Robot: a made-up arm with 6 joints.
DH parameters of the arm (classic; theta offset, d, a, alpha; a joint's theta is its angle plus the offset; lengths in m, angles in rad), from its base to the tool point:
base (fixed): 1.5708 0.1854 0 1.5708
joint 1: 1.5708 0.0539 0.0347 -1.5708
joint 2: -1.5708 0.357 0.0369 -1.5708
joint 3: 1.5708 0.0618 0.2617 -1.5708
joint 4: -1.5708 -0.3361 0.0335 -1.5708
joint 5: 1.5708 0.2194 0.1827 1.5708
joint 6: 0.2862 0 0.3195 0
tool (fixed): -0.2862 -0.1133 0 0
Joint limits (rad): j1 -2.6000..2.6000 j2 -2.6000..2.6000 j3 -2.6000..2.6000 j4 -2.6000..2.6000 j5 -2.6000..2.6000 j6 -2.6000..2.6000
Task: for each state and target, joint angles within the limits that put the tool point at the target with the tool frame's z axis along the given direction. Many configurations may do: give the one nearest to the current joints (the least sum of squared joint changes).
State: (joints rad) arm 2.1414 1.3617 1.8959 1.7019 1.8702 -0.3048
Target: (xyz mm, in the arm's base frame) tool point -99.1 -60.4 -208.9 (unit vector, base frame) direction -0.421 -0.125 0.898
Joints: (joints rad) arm 1.8073 1.5086 2.1949 2.3334 2.2149 -0.5244
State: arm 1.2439 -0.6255 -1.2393 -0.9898 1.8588 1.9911
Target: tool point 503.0 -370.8 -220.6 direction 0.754 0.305 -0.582
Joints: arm 1.2578 -0.5199 -0.8579 -1.4825 1.9520 2.5569
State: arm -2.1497 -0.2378 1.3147 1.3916 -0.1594 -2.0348
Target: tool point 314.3 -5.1 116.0 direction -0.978 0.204 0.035
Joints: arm -1.9942 -0.4504 0.6331 2.0926 -0.9951 -2.6000
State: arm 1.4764 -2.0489 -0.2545 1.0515 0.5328 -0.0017
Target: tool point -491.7 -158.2 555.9 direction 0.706 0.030 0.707
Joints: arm 1.6823 -2.4773 0.5025 1.0203 -0.0919 0.8652
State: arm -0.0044 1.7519 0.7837 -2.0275 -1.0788 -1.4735
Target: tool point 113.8 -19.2 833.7 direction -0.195 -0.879 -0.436
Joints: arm -0.1992 1.3676 0.4348 -1.4133 -1.1109 -1.2789
